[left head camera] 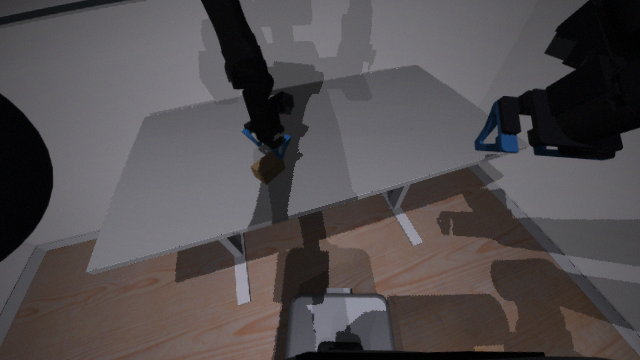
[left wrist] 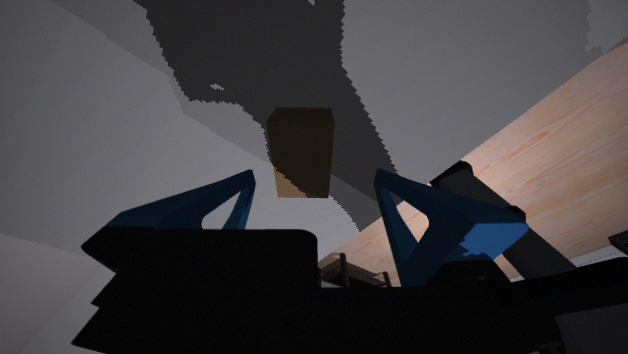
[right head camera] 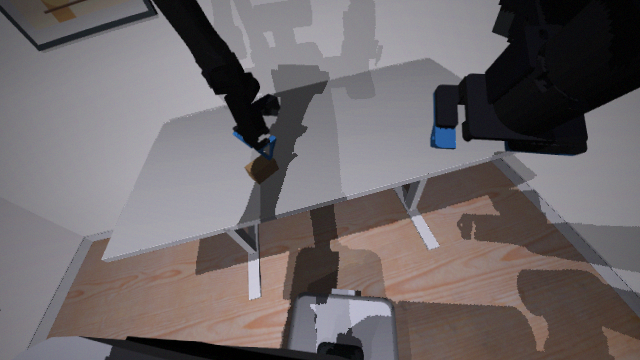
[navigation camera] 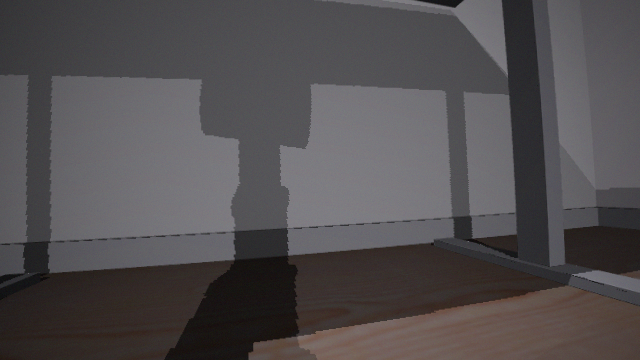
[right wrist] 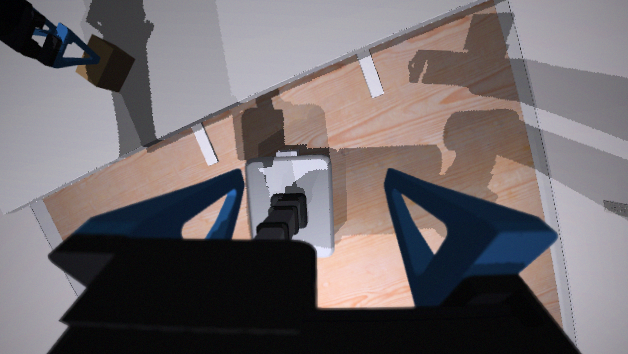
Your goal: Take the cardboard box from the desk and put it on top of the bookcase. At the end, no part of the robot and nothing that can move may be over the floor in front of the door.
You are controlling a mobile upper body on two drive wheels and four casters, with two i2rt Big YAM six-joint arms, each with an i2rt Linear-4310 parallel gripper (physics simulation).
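Frame: origin at the left arm's base, x back, y right, z up, level; millimetres.
Seen in the pictures: left gripper, fingertip midpoint: (left head camera: pixel 270 152) (left wrist: pixel 314 176) (right head camera: pixel 261 153) (right wrist: pixel 79 47); right gripper, fingertip midpoint: (left head camera: pixel 505 148) (right head camera: pixel 468 144) (right wrist: pixel 314 176).
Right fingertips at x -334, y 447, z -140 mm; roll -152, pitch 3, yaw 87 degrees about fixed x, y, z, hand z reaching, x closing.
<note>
Offsets run from my right fingertips to a thing's middle. "pt": to the spot under its first point. Level surfaces: height alone.
The brown cardboard box @(dy -474, dx -233, dz -295 mm) (left head camera: pixel 268 168) (right head camera: pixel 261 170) (left wrist: pixel 302 155) (right wrist: pixel 110 65) stands on the grey-white desk @(dz -320 mm) (left head camera: pixel 165 185) (right head camera: pixel 175 190) (right wrist: pixel 190 50), partly in shadow. My left gripper (left head camera: pixel 271 151) (right head camera: pixel 261 151) (left wrist: pixel 314 176) is open and close to the box. In the left wrist view the box shows ahead, between the two blue fingertips, with a gap on each side. My right gripper (left head camera: pixel 525 150) (right head camera: pixel 482 145) (right wrist: pixel 314 176) is open and empty, high up at the right of the head views. I cannot identify the bookcase or the door in any view.
My base (left head camera: pixel 305 340) (right head camera: pixel 310 330) (right wrist: pixel 322 200) stands in front of the desk. Desk feet (left head camera: pixel 242 280) (right wrist: pixel 205 145) reach out over the wooden floor. A desk leg @(pt dy +239, dx -667, dz -977 mm) (navigation camera: pixel 532 150) stands at the right. Dark brown furniture (left wrist: pixel 344 270) shows small behind the left gripper. Walls surround the desk.
</note>
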